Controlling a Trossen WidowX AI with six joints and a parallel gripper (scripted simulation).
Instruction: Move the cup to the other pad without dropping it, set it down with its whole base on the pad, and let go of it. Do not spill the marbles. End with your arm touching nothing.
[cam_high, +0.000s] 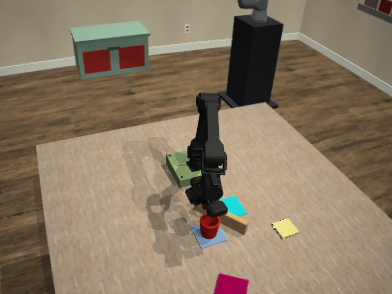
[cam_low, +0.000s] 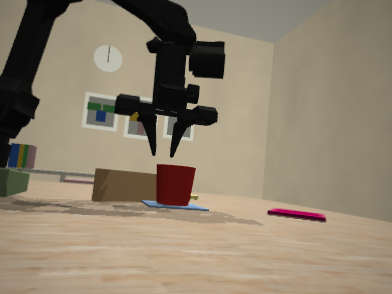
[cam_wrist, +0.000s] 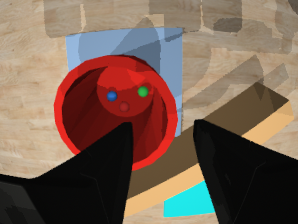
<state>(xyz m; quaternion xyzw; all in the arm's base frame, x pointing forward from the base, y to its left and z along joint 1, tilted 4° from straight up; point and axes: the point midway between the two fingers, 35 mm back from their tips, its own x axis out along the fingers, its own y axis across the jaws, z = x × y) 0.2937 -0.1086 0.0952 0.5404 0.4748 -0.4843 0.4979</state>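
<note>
Right now my hand is 100 mm above the red cup and 30 mm short of it. From my hand the other things lie so: wooden bar: 110 mm below, 70 mm to the left, 10 mm behind.
</note>
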